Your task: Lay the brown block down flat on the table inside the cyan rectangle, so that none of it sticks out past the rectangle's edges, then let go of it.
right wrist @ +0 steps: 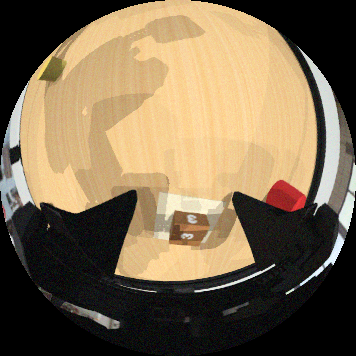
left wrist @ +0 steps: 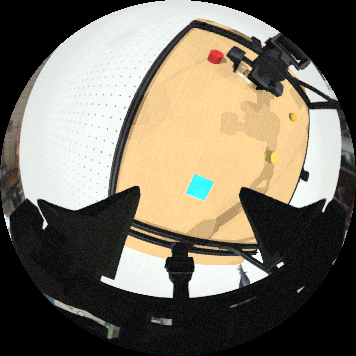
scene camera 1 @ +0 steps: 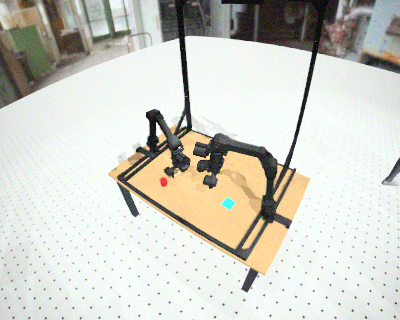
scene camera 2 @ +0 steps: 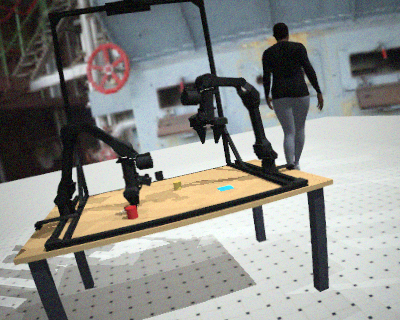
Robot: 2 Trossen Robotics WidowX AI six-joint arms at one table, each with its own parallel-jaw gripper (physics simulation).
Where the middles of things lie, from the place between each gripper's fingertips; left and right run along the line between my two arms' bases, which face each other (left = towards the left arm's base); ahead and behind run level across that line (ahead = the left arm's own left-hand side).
Scene:
Right now my left hand is 5 cm short of the red cylinder (right wrist: pixel 281 194), 36 cm to the left of it and 20 cm above it. Also, from my left hand: cream square (right wrist: pixel 167 202) (7 cm behind, 38 cm to the right, 22 cm below).
Now: right hand 4 cm to the left of the cream square. The rest, counted from my right hand: red cylinder (12 cm ahead, 1 cm to the right, 2 cm above).

